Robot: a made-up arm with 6 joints. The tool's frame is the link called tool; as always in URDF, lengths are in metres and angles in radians. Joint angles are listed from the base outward.
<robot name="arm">
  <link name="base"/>
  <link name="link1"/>
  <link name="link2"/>
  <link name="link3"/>
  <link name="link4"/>
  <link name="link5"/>
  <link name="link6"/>
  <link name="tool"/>
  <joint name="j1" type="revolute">
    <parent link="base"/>
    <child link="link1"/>
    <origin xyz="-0.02 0 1.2" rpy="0 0 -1.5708"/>
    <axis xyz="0 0 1"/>
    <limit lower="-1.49" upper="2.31"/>
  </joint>
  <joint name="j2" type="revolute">
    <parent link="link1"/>
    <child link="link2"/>
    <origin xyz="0.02 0.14 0.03" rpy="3.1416 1.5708 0"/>
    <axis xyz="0 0 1"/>
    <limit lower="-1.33" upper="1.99"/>
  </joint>
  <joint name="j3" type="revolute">
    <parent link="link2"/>
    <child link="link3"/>
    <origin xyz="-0.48 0.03 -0.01" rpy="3.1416 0 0"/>
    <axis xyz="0 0 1"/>
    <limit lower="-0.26" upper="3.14"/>
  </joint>
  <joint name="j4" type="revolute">
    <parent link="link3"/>
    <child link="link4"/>
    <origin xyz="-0.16 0.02 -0.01" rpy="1.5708 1.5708 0"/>
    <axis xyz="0 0 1"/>
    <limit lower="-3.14" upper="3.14"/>
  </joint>
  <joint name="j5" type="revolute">
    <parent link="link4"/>
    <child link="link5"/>
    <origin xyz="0.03 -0.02 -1.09" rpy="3.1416 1.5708 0"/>
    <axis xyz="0 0 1"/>
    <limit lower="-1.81" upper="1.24"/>
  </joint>
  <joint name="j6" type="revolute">
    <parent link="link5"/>
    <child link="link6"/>
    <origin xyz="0.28 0.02 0" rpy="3.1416 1.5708 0"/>
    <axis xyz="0 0 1"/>
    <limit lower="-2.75" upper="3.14"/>
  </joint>
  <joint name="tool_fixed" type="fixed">
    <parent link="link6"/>
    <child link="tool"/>
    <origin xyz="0.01 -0.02 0" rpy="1.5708 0 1.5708"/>
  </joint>
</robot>
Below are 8 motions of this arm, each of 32 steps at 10 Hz.
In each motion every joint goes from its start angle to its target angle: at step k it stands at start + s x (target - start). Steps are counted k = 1, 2, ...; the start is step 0. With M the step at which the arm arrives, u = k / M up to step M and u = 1 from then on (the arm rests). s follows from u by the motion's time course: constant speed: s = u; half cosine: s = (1 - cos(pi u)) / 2; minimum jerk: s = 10 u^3 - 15 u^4 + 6 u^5.
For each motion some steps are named. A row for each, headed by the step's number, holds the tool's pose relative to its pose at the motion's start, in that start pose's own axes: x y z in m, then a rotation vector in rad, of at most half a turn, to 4 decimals.
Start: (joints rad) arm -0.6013 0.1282 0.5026 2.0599 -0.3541 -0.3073
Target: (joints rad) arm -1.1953 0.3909 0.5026 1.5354 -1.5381 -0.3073
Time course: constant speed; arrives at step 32
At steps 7, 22, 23, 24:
7: 0.2284 -0.0482 0.1061 -0.0144 -0.0145 0.3673
22: 0.7385 0.0383 0.3004 -0.0360 0.0269 1.1910
23: 0.7702 0.0527 0.3110 -0.0371 0.0331 1.2473
24: 0.8013 0.0680 0.3211 -0.0383 0.0396 1.3036

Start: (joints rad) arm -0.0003 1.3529 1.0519 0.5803 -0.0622 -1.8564
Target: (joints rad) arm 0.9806 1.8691 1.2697 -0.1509 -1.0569 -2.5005
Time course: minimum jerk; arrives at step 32
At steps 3, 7, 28, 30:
3: 0.0139 -0.0012 -0.0021 0.0070 -0.0073 0.0052
7: 0.1434 -0.0072 -0.0235 0.0750 -0.0717 0.0522
28: 1.5726 0.7959 -0.6469 1.3376 -0.2602 0.2245
30: 1.5833 0.8169 -0.6595 1.3563 -0.2521 0.2172

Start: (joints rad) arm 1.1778 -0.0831 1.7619 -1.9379 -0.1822 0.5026
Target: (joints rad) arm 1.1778 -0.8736 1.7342 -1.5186 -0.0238 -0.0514
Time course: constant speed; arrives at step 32
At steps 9, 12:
9: -0.0526 0.0465 0.3949 -0.1753 -0.0068 -0.0565
12: -0.0667 0.0809 0.5242 -0.2365 -0.0107 -0.0752

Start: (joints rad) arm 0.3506 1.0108 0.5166 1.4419 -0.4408 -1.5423
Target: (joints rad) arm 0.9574 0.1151 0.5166 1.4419 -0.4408 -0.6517
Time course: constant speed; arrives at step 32
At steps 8, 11, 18, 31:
8: -0.2998 0.2922 0.2087 -0.1381 0.1858 -0.2300
11: -0.3964 0.4245 0.2697 -0.1809 0.2469 -0.3206
18: -0.5861 0.7662 0.3628 -0.2600 0.3682 -0.5386
31: -0.8084 1.4389 0.3177 -0.3264 0.5003 -0.9493

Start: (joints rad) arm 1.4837 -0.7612 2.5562 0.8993 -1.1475 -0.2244
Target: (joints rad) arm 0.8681 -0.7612 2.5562 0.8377 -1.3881 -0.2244
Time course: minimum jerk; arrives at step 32
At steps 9, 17, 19, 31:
9: -0.0199 0.0833 0.0874 -0.0486 0.0391 -0.0221
17: -0.0287 0.3609 0.3251 -0.1873 0.1685 -0.0882
19: -0.0180 0.4409 0.3814 -0.2224 0.2062 -0.1062
31: 0.0436 0.6789 0.5217 -0.3181 0.3217 -0.1592

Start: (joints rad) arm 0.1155 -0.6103 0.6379 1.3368 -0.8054 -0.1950
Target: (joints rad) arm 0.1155 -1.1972 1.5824 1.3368 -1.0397 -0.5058
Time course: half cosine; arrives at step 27
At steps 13, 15, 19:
13: 0.0742 0.4976 -0.9123 0.4275 -0.6751 -0.1817
15: 0.1758 0.6676 -1.0858 0.5207 -0.8468 -0.2373
19: 0.4329 0.9989 -1.3194 0.6784 -1.1641 -0.3523

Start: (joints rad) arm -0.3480 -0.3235 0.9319 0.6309 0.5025 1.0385
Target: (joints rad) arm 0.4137 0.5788 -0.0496 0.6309 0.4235 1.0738
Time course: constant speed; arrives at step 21
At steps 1, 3, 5, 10, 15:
1: -0.0209 0.0226 0.1343 -0.0790 -0.0585 0.0010
3: -0.1003 0.0921 0.3886 -0.2367 -0.1753 -0.0077
5: -0.2252 0.1919 0.6142 -0.3935 -0.2909 -0.0310
10: -0.6819 0.5556 0.9926 -0.7798 -0.5657 -0.1537
15: -1.2033 1.0379 1.0443 -1.1529 -0.8017 -0.3701

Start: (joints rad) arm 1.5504 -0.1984 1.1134 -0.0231 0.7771 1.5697
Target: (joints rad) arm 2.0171 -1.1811 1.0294 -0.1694 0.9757 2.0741
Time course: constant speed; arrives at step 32
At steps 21, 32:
21: 0.3212 -0.0953 -1.0677 0.6562 0.0209 0.3946
32: 0.6515 0.1660 -1.5205 0.9244 0.0521 0.7300

